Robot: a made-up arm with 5 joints. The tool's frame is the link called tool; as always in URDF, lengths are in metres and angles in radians.
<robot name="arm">
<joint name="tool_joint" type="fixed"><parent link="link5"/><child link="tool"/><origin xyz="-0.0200 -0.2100 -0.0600" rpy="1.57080 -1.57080 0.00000"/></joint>
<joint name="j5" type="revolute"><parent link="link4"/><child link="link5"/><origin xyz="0.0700 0.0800 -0.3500" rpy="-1.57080 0.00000 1.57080"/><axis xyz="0 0 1"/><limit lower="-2.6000" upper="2.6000"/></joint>
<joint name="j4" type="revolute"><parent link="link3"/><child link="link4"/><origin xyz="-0.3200 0.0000 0.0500" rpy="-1.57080 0.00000 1.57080"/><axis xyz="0 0 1"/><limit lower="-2.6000" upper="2.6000"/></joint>
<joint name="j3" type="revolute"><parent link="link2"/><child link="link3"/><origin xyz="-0.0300 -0.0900 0.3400" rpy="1.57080 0.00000 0.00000"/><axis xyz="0 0 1"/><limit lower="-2.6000" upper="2.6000"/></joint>
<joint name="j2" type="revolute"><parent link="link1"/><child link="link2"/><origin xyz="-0.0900 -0.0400 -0.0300" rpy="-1.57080 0.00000 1.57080"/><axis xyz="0 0 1"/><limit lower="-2.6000" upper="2.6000"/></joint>
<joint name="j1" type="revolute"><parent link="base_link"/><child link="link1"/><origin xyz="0.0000 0.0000 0.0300" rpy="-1.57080 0.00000 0.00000"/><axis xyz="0 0 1"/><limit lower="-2.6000" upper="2.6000"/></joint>
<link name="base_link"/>
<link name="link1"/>
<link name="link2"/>
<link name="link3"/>
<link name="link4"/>
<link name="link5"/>
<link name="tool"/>
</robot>
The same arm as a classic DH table. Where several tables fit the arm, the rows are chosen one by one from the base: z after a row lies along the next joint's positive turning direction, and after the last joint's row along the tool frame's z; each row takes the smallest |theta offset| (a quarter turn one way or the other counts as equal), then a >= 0, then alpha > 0; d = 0 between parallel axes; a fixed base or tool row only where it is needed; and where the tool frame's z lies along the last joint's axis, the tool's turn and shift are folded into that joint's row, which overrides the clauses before.
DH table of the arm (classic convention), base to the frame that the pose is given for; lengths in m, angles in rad. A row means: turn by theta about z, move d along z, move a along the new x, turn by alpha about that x. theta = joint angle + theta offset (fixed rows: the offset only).
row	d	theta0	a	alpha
base (fixed)	0.03	0	0	-1.5708
j1	-0.03	-1.5708	0.04	1.5708
j2	0.43	0	0.03	-1.5708
j3	0.14	1.5708	0	1.5708
j4	-0.03	-1.5708	0.08	-1.5708
j5	-0.13	0	-0.02	1.5708
tool (fixed)	0.21	1.5708	0	0
Joint limits (rad, base to tool): -2.6..2.6 -2.6..2.6 -2.6..2.6 -2.6..2.6 -2.6..2.6

